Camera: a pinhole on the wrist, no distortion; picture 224 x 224 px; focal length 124.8 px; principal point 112.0 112.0 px. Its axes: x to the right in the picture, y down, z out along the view. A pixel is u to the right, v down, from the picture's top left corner.
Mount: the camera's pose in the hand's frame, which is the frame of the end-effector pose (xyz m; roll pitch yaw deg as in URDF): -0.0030 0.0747 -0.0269 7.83 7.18 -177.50
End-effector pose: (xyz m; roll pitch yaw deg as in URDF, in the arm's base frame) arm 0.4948 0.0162 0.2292 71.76 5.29 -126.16
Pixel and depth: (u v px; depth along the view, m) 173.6 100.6 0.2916
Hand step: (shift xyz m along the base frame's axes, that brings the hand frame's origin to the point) -0.0517 0.2420 0.2169
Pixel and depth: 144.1 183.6 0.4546
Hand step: -0.2709 0.4071 0.0308
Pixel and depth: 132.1 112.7 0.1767
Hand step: -0.0614 0.0961 0.1401
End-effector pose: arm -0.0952 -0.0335 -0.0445 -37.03 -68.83 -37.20
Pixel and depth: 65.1 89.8 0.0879
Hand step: 0.0870 0.0838 0.0120
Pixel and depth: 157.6 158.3 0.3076
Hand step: -0.1097 0.2895 -0.0606
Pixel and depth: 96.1 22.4 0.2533
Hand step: 0.2205 0.2750 -0.0129
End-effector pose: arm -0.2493 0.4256 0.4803 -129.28 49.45 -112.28
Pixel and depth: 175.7 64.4 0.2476
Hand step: 0.1382 0.2795 -0.0518
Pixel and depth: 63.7 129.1 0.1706
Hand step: 0.0988 0.0586 -0.1323
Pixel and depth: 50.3 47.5 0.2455
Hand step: 0.0844 0.1692 -0.2695
